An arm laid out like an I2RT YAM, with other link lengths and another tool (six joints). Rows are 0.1 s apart.
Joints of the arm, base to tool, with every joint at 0 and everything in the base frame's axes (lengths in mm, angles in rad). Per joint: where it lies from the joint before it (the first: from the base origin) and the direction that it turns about. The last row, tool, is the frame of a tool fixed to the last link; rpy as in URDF.
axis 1: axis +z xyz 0 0 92.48
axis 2: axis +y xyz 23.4 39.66 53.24
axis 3: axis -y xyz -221.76 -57.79 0
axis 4: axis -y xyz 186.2 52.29 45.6
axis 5: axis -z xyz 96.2 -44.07 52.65
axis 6: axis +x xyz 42.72 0 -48.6
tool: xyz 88 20 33 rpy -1.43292 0.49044 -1.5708
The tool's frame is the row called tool.
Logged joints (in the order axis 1, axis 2, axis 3, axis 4, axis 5, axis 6), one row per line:
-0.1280, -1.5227, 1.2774, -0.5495, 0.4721, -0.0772
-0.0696, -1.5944, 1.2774, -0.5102, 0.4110, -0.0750
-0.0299, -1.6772, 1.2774, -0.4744, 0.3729, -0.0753
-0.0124, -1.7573, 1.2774, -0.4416, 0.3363, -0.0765
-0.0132, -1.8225, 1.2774, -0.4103, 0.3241, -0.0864
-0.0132, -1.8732, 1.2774, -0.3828, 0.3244, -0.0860
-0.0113, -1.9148, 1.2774, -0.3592, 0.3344, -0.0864
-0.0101, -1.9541, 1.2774, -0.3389, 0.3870, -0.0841
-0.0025, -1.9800, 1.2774, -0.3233, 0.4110, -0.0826
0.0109, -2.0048, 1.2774, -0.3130, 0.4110, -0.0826
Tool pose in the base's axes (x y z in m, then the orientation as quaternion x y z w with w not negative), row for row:
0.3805, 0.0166, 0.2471, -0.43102, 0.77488, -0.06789, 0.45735
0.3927, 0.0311, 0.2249, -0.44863, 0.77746, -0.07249, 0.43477
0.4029, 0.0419, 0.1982, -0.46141, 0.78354, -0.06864, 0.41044
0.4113, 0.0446, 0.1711, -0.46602, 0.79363, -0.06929, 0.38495
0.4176, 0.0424, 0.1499, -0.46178, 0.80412, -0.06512, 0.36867
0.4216, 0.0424, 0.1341, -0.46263, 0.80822, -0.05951, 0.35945
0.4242, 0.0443, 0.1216, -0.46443, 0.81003, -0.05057, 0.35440
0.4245, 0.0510, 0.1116, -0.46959, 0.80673, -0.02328, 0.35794
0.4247, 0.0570, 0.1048, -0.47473, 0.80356, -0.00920, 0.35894
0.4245, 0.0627, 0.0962, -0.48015, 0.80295, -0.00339, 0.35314
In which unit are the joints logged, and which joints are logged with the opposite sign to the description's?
The joints are logged in radians. Opposite sign: axis 2, axis 5, axis 6.
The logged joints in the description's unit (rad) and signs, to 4 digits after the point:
-0.1280, 1.5227, 1.2774, -0.5495, -0.4721, 0.0772
-0.0696, 1.5944, 1.2774, -0.5102, -0.4110, 0.0750
-0.0299, 1.6772, 1.2774, -0.4744, -0.3729, 0.0753
-0.0124, 1.7573, 1.2774, -0.4416, -0.3363, 0.0765
-0.0132, 1.8225, 1.2774, -0.4103, -0.3241, 0.0864
-0.0132, 1.8732, 1.2774, -0.3828, -0.3244, 0.0860
-0.0113, 1.9148, 1.2774, -0.3592, -0.3344, 0.0864
-0.0101, 1.9541, 1.2774, -0.3389, -0.3870, 0.0841
-0.0025, 1.9800, 1.2774, -0.3233, -0.4110, 0.0826
0.0109, 2.0048, 1.2774, -0.3130, -0.4110, 0.0826

